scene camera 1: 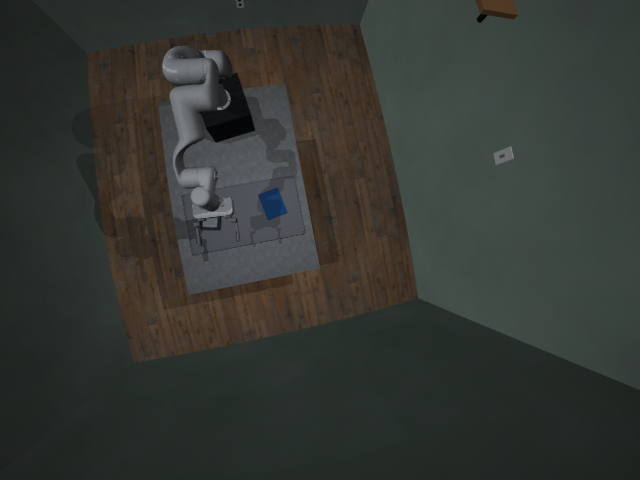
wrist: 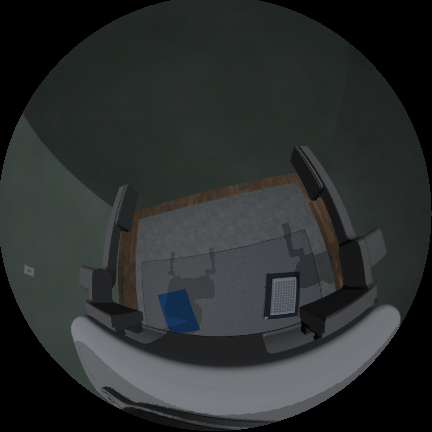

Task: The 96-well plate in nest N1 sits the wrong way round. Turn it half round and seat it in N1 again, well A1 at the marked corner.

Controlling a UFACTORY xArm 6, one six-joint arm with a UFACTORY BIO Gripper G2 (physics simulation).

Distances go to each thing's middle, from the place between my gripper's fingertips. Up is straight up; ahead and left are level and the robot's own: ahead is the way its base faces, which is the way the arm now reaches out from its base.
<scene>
I see my gripper 21 cm past the clear 96-well plate (wrist: 283, 290), 10 cm to the left of it and 38 cm above it. From my hand the other things lie so: blue rectangle (wrist: 176, 309) (15 cm behind, 28 cm to the left, 40 cm below).
</scene>
